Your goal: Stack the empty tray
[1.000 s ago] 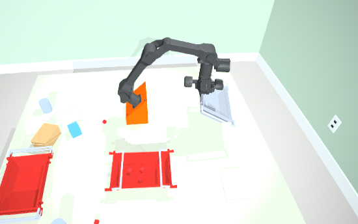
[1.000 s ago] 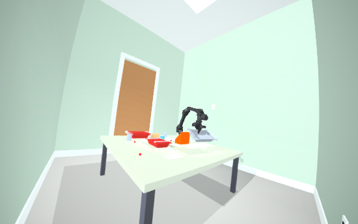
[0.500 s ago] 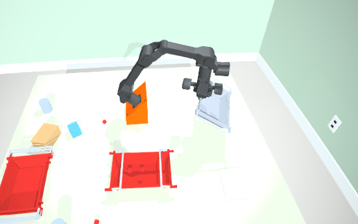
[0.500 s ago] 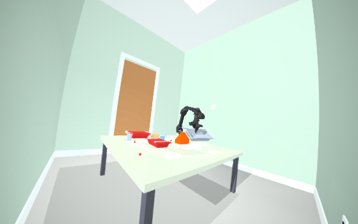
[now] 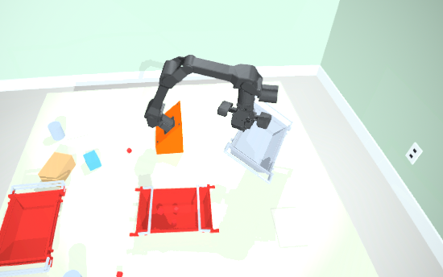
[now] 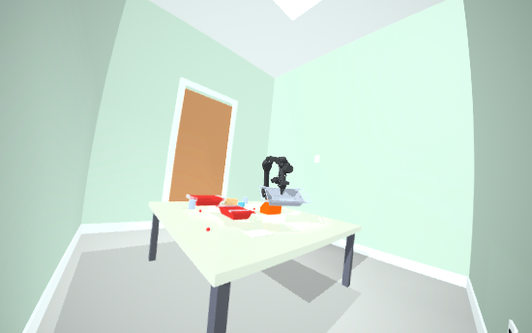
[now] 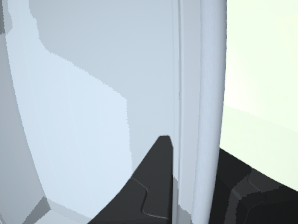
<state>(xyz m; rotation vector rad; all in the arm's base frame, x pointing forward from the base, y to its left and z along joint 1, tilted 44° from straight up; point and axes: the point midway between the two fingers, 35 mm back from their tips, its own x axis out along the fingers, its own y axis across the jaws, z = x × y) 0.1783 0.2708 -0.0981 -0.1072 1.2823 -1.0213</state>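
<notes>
The grey tray is 4 cm ahead of my gripper tip and 6 cm to the left of it. Also, from my gripper tip: tan block 7 cm behind, 73 cm to the right, 18 cm below; then cyan cube 10 cm behind, 59 cm to the right, 18 cm below.
</notes>
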